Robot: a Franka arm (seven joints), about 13 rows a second.
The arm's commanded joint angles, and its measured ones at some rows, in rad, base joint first. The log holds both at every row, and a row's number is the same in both.
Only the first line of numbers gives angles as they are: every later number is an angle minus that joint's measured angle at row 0.
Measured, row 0:
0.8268, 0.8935, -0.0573, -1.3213, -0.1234, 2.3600, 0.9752
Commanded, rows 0 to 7:
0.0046, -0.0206, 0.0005, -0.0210, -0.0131, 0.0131, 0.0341
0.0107, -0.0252, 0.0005, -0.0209, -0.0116, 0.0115, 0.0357
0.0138, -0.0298, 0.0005, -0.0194, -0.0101, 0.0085, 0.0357
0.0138, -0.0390, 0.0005, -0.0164, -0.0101, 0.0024, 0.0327
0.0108, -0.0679, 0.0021, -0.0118, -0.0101, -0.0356, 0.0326
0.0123, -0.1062, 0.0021, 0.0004, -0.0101, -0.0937, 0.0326
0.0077, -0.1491, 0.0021, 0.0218, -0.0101, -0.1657, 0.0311
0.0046, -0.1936, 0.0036, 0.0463, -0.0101, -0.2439, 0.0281
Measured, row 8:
0.0066, -0.0839, 0.0003, 0.0368, 0.0000, -0.1126, 0.0048
